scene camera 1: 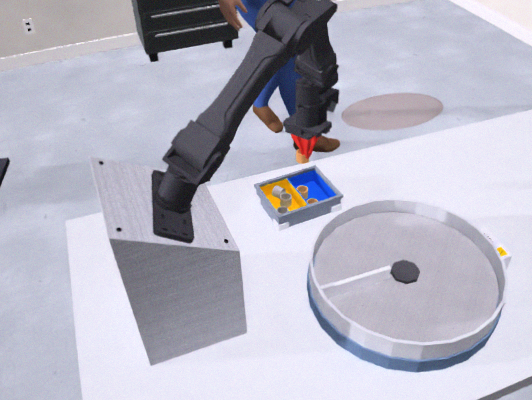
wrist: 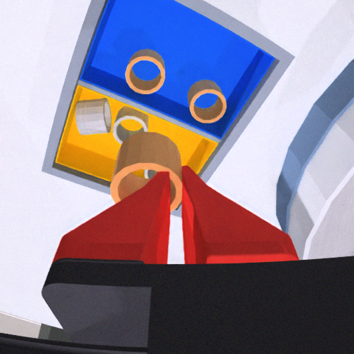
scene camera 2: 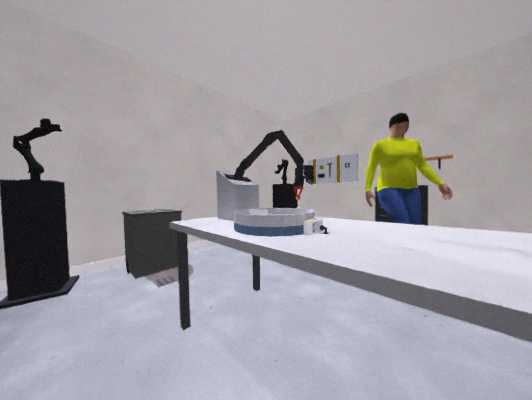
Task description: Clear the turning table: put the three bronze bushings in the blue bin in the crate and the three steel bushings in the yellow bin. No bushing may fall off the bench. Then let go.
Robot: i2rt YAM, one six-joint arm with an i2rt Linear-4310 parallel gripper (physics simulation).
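Where they show: gripper, fingertip midpoint: (scene camera 1: 306, 157) (scene camera 2: 297, 197); arm's base, origin of the base link: (scene camera 1: 170, 206) (scene camera 2: 237, 178).
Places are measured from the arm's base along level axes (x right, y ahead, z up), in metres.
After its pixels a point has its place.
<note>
My gripper (scene camera 1: 303, 153) @(x -0.306, y 0.321, z -0.150 m) (scene camera 2: 298, 192) @(x -0.306, y 0.321, z -0.150 m) (wrist: 175, 177) is shut on the wall of a bronze bushing (scene camera 1: 302, 157) @(x -0.300, y 0.309, z -0.145 m) (wrist: 149, 149), one fingertip inside its bore, raised above the crate (scene camera 1: 312, 214) @(x -0.238, y 0.324, z -0.284 m) (wrist: 64, 115). Two bronze bushings stand in the blue bin (scene camera 1: 320, 181) @(x -0.352, y 0.371, z -0.271 m) (wrist: 200, 45): one (scene camera 1: 302, 189) @(x -0.339, y 0.319, z -0.281 m) (wrist: 145, 87) beside the divider, another (scene camera 1: 312, 201) @(x -0.281, y 0.334, z -0.277 m) (wrist: 207, 87) nearer the turntable. The yellow bin (scene camera 1: 300, 201) @(x -0.281, y 0.301, z -0.273 m) (wrist: 172, 131) holds a tilted steel bushing (scene camera 1: 278, 191) @(x -0.324, y 0.250, z -0.266 m) (wrist: 92, 116), an upright one (scene camera 1: 285, 199) @(x -0.315, y 0.267, z -0.289 m) (wrist: 140, 114) and a third (scene camera 1: 282, 210) @(x -0.265, y 0.250, z -0.281 m), largely hidden in the wrist view.
The turning table (scene camera 1: 440, 240) @(x -0.055, y 0.591, z -0.248 m) (scene camera 2: 270, 230) @(x 0.170, y 0.633, z -0.274 m) (wrist: 295, 170), with a raised rim, shows no bushings. A small white box (scene camera 1: 506, 259) @(x 0.029, y 0.718, z -0.250 m) (scene camera 2: 309, 228) @(x 0.028, y 0.722, z -0.271 m) sits at its side. The arm's metal pedestal (scene camera 1: 185, 295) @(x 0.110, y 0.008, z -0.122 m) (scene camera 2: 237, 200) @(x 0.062, y 0.111, z -0.161 m) stands beside the crate. A person (scene camera 2: 397, 165) stands beyond the bench.
</note>
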